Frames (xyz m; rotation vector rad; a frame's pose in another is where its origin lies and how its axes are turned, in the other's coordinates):
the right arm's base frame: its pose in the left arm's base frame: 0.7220 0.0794 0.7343 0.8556 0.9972 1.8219
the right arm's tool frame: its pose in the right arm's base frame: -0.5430 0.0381 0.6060 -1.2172 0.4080 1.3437
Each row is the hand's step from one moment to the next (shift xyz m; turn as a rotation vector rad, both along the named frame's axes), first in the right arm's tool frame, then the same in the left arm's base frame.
Working: the right arm's tool frame: its pose in the left arm's base frame: 1.4341 -0.2507 0.9524 -0.2477 0.8105 -2.9113

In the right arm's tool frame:
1: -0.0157 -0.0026 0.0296 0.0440 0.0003 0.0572
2: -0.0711 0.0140 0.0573 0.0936 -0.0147 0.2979
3: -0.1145 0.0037 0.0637 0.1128 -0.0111 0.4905
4: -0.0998 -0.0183 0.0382 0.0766 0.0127 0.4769
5: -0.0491 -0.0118 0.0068 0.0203 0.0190 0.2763
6: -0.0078 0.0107 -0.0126 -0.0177 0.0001 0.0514
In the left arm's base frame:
1: 0.0207 -0.0103 0.0243 -0.0325 -0.0355 0.0537
2: 0.0812 -0.0302 0.0320 -0.0374 -0.1512 0.2711
3: 0.1243 -0.0182 0.0373 -0.0203 -0.2539 0.4342
4: 0.1038 0.0112 0.0291 0.0142 -0.2620 0.4057
5: 0.0487 0.0139 0.0056 0.0325 -0.1581 0.2259
6: 0.0060 -0.0016 -0.0172 0.0269 -0.0233 0.0411

